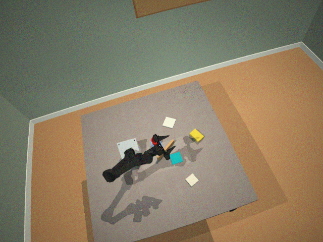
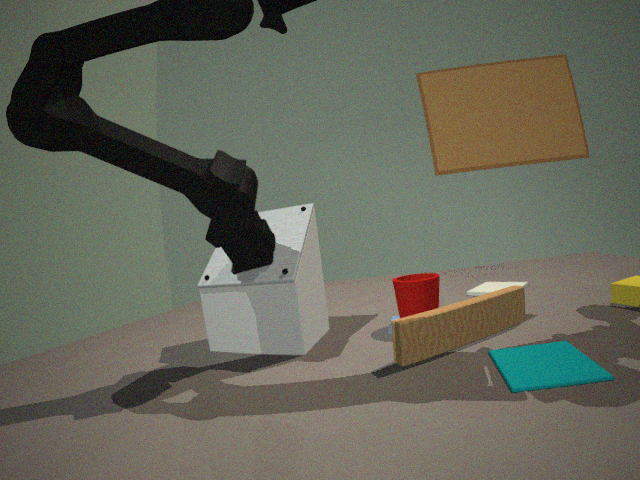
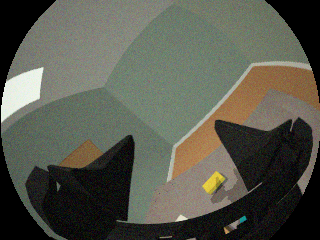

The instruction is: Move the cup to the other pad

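Now: the red cup 70 mm behind my gripper tip, 250 mm to the left of it and 400 mm below it. The rest, counted from my gripper tip: cyan pad (20 mm ahead, 40 mm to the left, 450 mm below); then wooden bar (30 mm behind, 150 mm to the left, 420 mm below); then green marble (80 mm behind, 240 mm to the left, 420 mm below).
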